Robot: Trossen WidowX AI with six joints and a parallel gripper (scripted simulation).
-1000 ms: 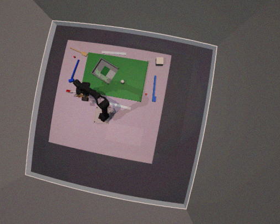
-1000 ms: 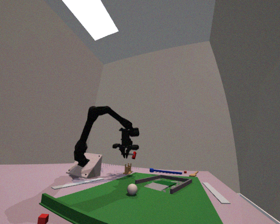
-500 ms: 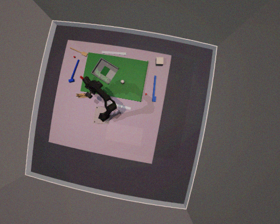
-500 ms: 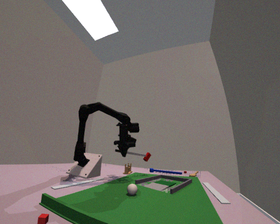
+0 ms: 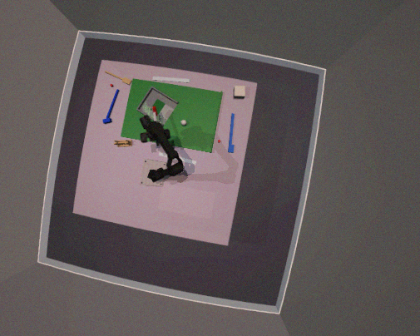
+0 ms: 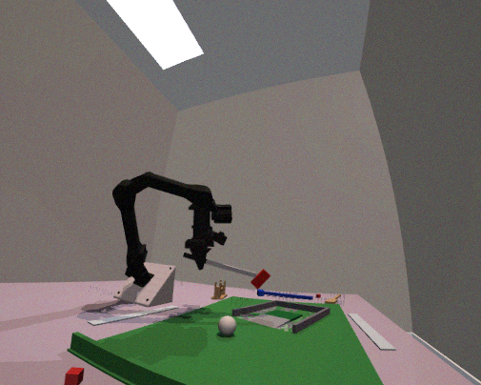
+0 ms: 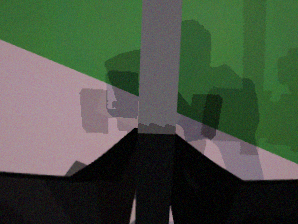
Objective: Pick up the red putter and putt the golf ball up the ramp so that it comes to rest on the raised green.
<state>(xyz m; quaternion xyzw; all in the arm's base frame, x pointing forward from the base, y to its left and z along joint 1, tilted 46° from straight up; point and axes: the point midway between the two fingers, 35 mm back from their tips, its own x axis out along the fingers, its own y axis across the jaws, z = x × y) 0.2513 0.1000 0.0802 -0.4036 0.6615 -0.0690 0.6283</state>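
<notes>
Now: gripper tip 80 mm short of the red putter, 40 mm to the right of it and 10 mm below it. From my gripper tip the other things lie so: beige cube (530 mm ahead, 450 mm to the right, 120 mm below); white golf ball (180 mm ahead, 110 mm to the right, 120 mm below); green mat (220 mm ahead, 10 mm to the left, 140 mm below).
</notes>
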